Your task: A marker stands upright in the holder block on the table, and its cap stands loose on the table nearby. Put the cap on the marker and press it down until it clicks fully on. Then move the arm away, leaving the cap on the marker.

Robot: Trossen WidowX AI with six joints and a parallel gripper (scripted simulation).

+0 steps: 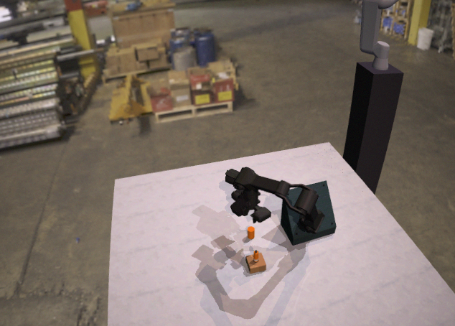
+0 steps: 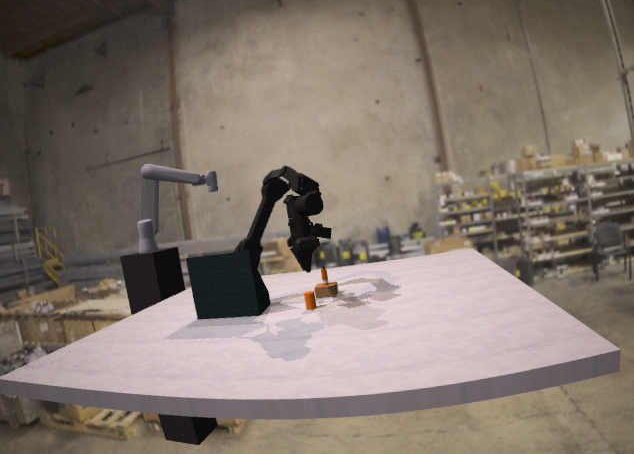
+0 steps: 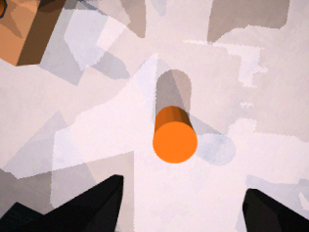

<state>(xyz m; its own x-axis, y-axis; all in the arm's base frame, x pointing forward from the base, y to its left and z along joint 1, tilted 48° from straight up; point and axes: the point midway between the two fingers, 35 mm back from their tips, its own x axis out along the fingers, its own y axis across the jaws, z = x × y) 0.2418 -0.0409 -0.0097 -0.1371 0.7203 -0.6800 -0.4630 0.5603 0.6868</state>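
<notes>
My gripper tip is now 90 mm above the cap. From my gripper tip the other things lie so: holder block (160 mm to the left, 90 mm below, 10 mm ahead).
</notes>
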